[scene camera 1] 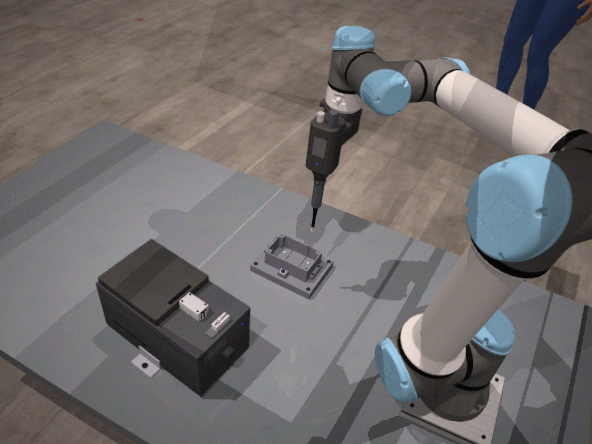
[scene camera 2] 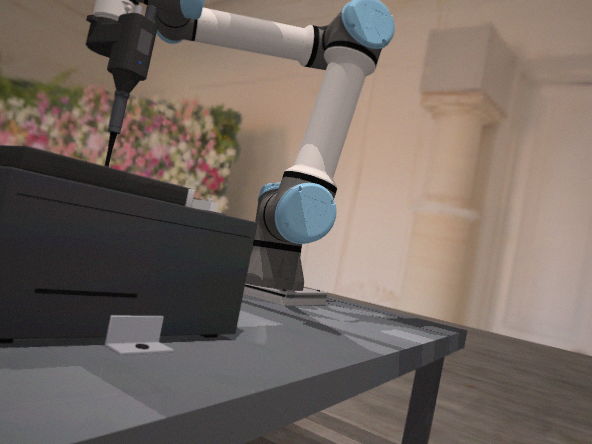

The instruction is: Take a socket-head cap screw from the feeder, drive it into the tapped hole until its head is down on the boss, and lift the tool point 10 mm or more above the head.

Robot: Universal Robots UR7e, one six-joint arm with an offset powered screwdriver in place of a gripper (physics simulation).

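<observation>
My screwdriver [scene camera 1: 312, 229] points down with its tip in the air. In scene camera 1 it shows past the far wall of a grey open housing [scene camera 1: 286, 263]; the exact height and offset are hard to tell. A small light piece at the tip looks like the screw, held on the bit. In scene camera 2 the dark bit [scene camera 2: 110, 149] reaches down behind the feeder, which hides its end. The housing has small corner bosses and stands on a grey base plate [scene camera 1: 295, 285]; which hole is the tapped one cannot be told. The black feeder [scene camera 1: 150, 280] [scene camera 2: 125, 255] stands nearer scene camera 1.
A white block [scene camera 1: 194, 306] and a smaller light block [scene camera 1: 220, 321] are on the feeder's lower top. A metal bracket [scene camera 1: 145, 365] [scene camera 2: 136, 330] is at its foot. The arm's base plate [scene camera 1: 450, 422] [scene camera 2: 306, 298] is bolted to the table. A person's legs [scene camera 1: 530, 50] show behind.
</observation>
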